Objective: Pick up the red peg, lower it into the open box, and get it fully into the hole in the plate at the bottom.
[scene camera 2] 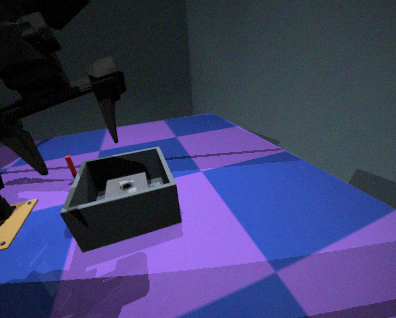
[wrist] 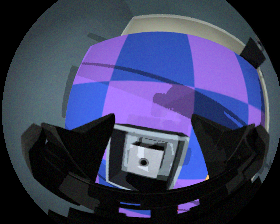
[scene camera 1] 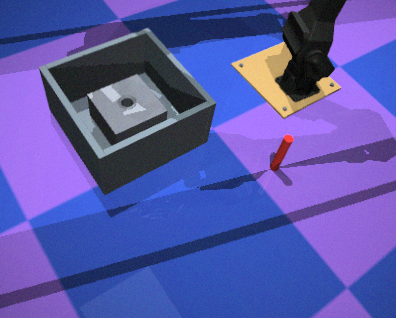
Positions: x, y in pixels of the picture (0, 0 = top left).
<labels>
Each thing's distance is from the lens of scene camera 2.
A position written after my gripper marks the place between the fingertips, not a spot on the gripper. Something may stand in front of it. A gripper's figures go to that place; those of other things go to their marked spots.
my gripper [scene camera 2: 82, 157]: 27 cm
grey plate [scene camera 2: 120, 186]: 44 cm
grey box [scene camera 2: 94, 221]: 36 cm
The marked spots on the grey plate and the grey box are 11 cm apart.
</labels>
